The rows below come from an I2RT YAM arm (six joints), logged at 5 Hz.
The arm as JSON. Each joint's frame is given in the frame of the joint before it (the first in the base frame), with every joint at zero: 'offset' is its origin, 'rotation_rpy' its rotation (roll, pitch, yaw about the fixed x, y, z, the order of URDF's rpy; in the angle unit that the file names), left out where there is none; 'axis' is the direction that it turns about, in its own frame. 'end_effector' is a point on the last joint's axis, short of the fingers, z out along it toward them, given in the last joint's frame.
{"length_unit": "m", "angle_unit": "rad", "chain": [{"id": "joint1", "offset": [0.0, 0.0, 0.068], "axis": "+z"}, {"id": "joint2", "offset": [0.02, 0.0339, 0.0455], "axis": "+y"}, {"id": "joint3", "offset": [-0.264, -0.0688, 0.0], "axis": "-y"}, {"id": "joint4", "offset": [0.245, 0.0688, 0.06], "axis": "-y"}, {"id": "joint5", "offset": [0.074, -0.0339, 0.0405], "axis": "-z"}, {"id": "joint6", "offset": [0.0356, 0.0, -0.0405], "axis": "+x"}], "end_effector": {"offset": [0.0, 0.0, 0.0], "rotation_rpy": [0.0, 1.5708, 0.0]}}
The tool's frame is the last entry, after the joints.
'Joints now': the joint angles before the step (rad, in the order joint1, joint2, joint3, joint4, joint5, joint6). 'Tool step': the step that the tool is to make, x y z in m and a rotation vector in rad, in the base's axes. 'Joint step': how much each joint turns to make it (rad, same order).
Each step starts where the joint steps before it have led.
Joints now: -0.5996 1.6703 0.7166 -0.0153 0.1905 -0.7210
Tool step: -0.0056 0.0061 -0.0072 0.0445 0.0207 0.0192
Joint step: 0.0028 -0.0011 -0.0253 -0.0181 -0.0300 0.0001
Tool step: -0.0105 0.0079 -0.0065 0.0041 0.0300 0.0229
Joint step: 0.0024 -0.0215 -0.0524 0.0077 0.0008 -0.0248
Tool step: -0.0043 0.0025 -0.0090 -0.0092 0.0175 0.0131
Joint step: -0.0002 0.0156 -0.0316 0.0413 0.0083 -0.0206
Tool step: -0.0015 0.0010 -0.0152 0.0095 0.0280 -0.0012
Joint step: 0.0010 0.0556 -0.0165 0.0439 0.0079 -0.0020
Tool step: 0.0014 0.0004 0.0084 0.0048 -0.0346 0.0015
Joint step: 0.0015 -0.0329 0.0044 -0.0132 -0.0203 0.0116
